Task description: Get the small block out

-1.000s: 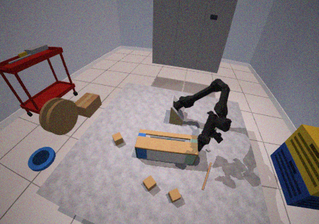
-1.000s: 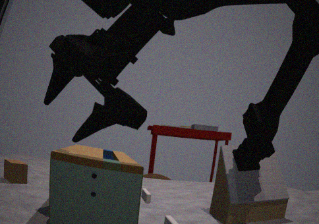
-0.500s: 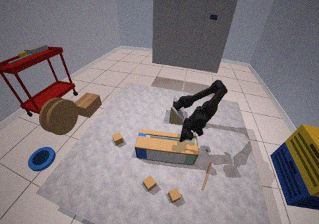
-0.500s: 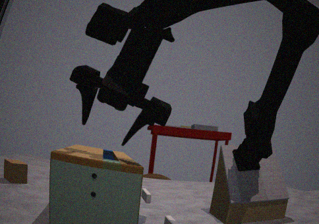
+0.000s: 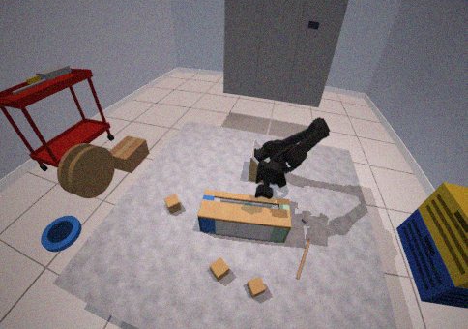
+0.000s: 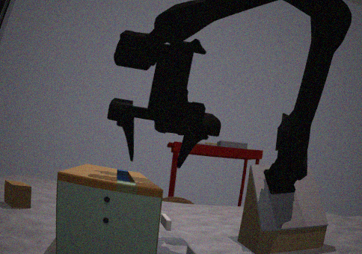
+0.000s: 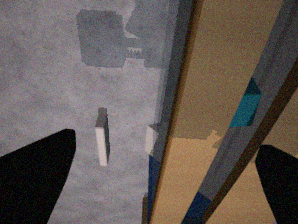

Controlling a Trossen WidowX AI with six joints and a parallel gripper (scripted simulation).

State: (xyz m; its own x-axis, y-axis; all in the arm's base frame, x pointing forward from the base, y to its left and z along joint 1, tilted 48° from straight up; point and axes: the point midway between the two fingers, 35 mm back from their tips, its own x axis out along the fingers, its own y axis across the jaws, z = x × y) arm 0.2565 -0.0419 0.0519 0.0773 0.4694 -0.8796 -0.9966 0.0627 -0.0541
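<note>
Right now the box is 4 cm ahead of my gripper tip, 4 cm to the right of it and 10 cm below it. Also, from my gripper tip: thin stick (21 cm ahead, 23 cm to the left, 16 cm below).
</note>
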